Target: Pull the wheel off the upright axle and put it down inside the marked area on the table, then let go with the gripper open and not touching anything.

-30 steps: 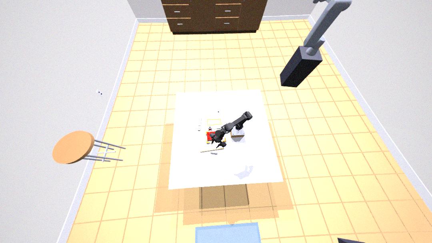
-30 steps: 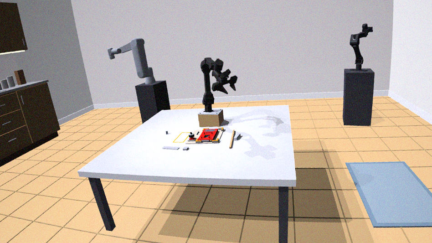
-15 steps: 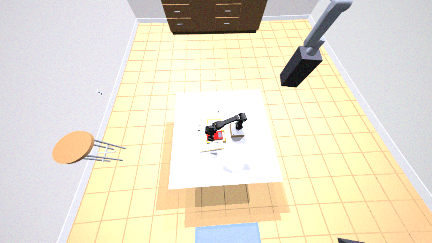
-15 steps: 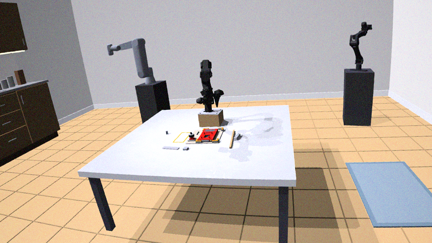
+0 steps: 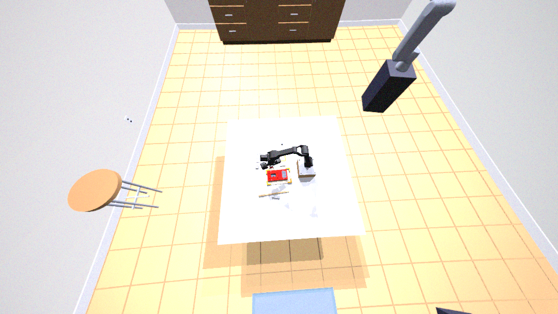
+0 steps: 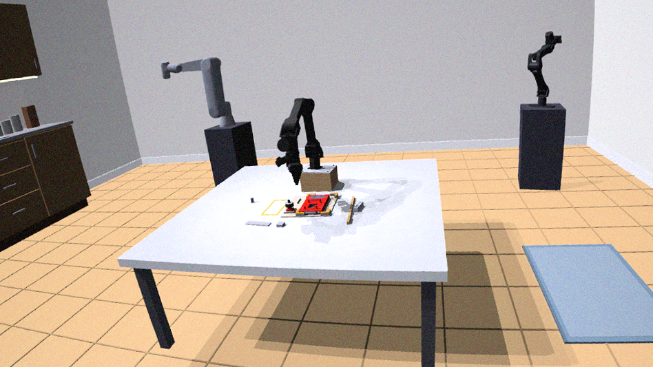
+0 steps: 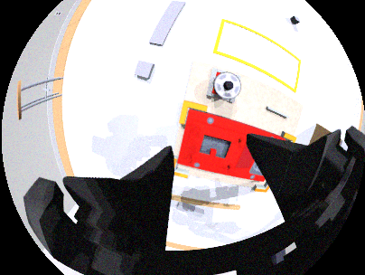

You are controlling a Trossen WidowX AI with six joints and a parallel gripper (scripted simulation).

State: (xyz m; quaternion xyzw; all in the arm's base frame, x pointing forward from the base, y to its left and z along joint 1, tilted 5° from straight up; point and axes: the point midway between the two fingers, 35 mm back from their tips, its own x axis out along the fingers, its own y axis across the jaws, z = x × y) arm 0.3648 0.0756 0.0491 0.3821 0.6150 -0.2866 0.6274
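Right now the grey wheel is 50 mm to the right of my gripper tip and 100 mm below it. From my gripper tip the other things lie so: flat grey bar (150 mm ahead, 140 mm to the right, 140 mm below); grey block (140 mm ahead, 20 mm to the right, 140 mm below); wooden stick (70 mm behind, 230 mm to the left, 140 mm below).
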